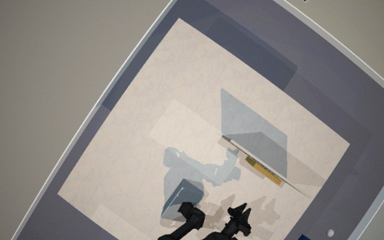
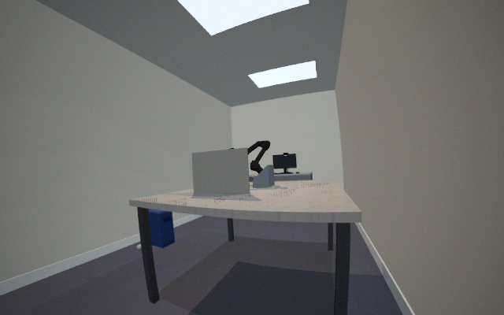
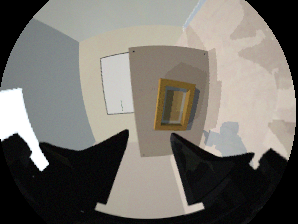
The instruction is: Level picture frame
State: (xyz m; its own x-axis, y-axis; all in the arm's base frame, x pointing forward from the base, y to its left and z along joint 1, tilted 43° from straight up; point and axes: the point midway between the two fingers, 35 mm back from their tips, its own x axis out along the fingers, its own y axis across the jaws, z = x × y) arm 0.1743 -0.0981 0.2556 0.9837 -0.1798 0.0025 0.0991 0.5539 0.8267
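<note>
The picture frame lies 19 cm ahead of my gripper tip, 1 cm to the right of it and 9 cm below it. Round my gripper tip: upright wall panel (20 cm ahead, 10 cm below).
</note>
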